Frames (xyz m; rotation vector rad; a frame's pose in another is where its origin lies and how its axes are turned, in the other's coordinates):
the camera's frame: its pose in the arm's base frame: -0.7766 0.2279 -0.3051 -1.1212 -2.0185 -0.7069
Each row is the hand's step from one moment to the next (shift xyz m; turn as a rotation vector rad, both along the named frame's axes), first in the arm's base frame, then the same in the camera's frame.
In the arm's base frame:
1: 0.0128 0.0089 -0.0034 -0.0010 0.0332 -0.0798
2: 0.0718 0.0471 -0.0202 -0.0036 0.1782 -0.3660
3: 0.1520 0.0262 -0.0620 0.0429 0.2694 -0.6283
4: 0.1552 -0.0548 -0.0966 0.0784 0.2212 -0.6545
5: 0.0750 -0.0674 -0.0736 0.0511 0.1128 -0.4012
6: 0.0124 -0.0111 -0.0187 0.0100 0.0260 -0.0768
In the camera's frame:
1: -0.0031 0.0150 0.0045 -0.0468 0.0054 0.0724
2: -0.0198 0.0826 0.0239 -0.2027 0.0377 0.3510
3: -0.0928 0.1377 0.0080 -0.3838 0.0902 0.5601
4: -0.1606 0.0980 -0.0320 -0.4411 0.0953 0.5290
5: -0.1188 0.0248 -0.0295 -0.2825 0.0503 0.3065
6: -0.0248 0.0033 -0.0009 -0.0520 0.0119 0.0619

